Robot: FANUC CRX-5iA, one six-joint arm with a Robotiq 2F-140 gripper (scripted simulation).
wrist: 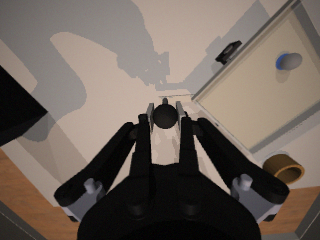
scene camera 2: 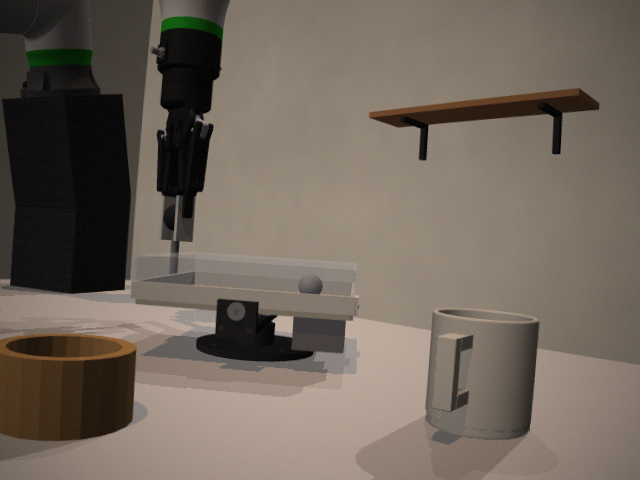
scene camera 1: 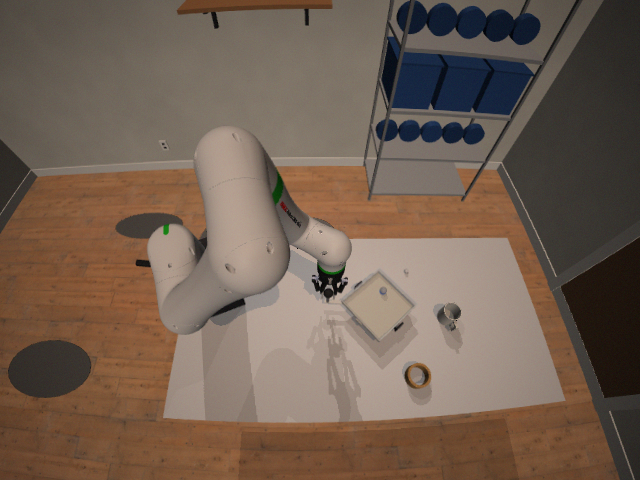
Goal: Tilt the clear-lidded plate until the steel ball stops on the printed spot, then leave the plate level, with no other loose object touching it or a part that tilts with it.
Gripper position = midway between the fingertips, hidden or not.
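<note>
A grey mug (scene camera 2: 496,374) is visible along with the gripper (scene camera 2: 175,240). The wrist view shows the gripper (wrist: 165,109) too, while the mug is out of frame in the wrist view.
</note>
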